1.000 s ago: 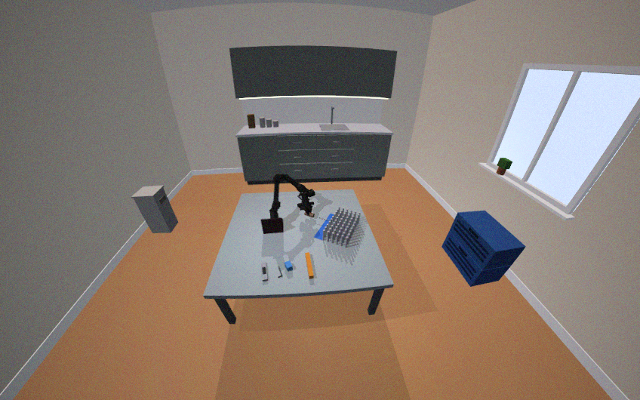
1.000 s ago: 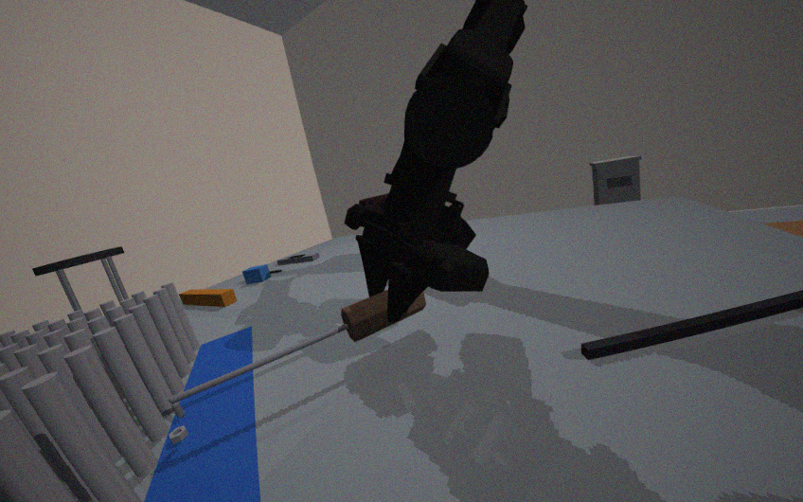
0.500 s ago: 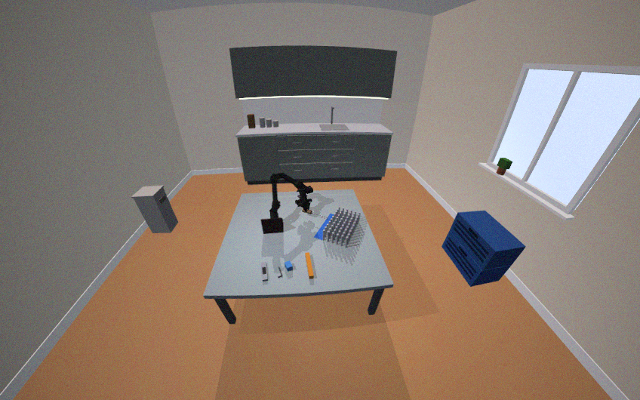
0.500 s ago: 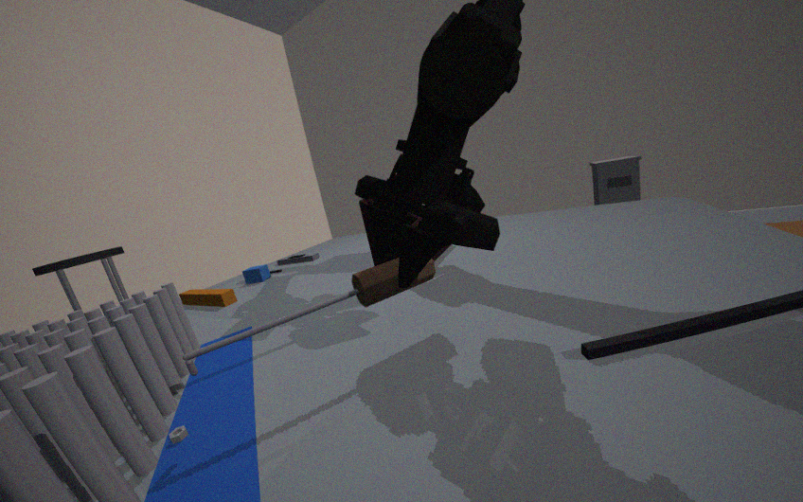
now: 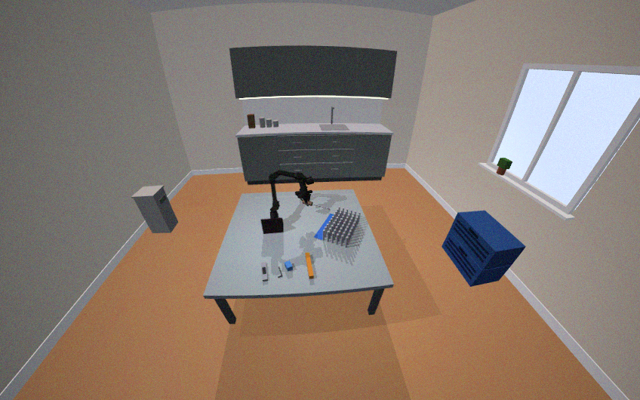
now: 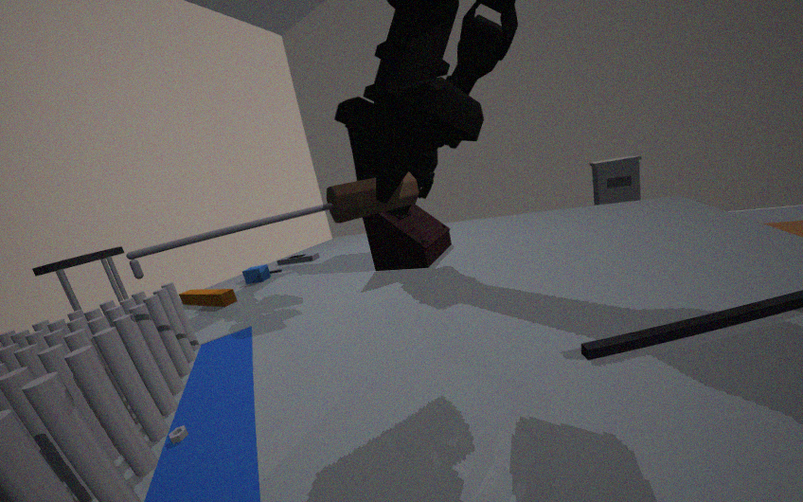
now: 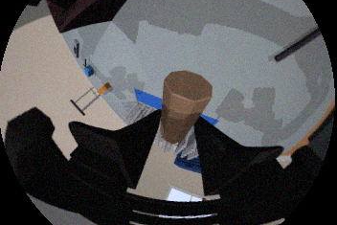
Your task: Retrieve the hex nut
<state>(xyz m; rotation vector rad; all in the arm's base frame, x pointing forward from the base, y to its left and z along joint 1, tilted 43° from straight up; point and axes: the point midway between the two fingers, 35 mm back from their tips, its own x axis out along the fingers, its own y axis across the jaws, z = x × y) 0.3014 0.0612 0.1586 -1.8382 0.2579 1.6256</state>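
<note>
My gripper tip is now 9 cm short of the hook tool and 6 cm to the left of it. Round my gripper tip: hex nut: 19 cm ahead, 14 cm to the right, 16 cm below; then blue taped strip: 15 cm ahead, 15 cm to the right, 16 cm below; then orange block: 7 cm behind, 59 cm to the right, 15 cm below.
</note>
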